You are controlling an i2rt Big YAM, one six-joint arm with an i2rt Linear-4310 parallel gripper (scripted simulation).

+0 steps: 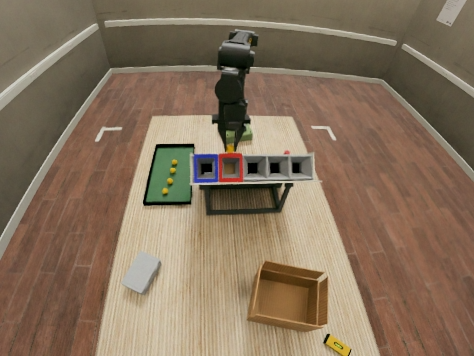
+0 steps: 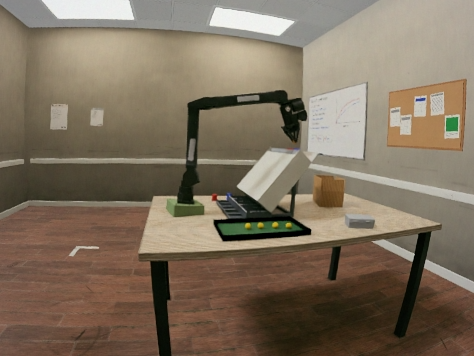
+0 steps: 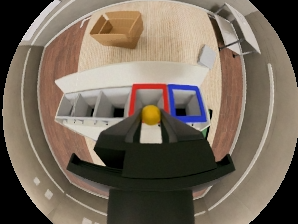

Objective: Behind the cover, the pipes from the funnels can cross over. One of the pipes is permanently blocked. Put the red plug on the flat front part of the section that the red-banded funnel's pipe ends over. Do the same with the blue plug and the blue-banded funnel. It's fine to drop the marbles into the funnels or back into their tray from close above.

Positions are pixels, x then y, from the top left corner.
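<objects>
There's a cardboard box that I can see in image 1 [280,296], in image 2 [331,191] and also in image 3 [115,28].
</objects>
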